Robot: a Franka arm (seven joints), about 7 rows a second.
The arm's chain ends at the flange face. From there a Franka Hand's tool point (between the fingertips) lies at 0.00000 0.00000 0.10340 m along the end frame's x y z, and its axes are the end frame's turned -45 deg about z.
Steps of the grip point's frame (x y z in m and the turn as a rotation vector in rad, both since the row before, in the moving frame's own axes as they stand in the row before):
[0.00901 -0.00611 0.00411 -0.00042 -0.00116 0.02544]
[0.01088 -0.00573 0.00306 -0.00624 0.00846 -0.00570]
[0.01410 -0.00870 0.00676 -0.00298 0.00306 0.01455]
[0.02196 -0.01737 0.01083 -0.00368 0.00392 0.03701]
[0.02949 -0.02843 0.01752 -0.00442 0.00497 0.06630]
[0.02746 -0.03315 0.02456 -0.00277 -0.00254 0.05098]
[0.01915 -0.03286 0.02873 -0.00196 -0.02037 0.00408]
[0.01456 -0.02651 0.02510 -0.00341 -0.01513 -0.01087]
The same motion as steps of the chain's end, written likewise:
[0.00211 -0.01081 0.00411 -0.00112 -0.00052 0.02544]
[0.00257 -0.01158 0.00307 0.00157 0.01039 -0.00570]
[0.00338 -0.01612 0.00676 0.00006 0.00427 0.01455]
[0.00269 -0.02780 0.01083 0.00017 0.00537 0.03701]
[0.00006 -0.04094 0.01752 0.00039 0.00664 0.06630]
[-0.00403 -0.04325 0.02456 -0.00375 0.00016 0.05098]
[-0.00835 -0.03841 0.02875 -0.01579 -0.01302 0.00408]
[-0.00760 -0.03040 0.02511 -0.01311 -0.00829 -0.01087]

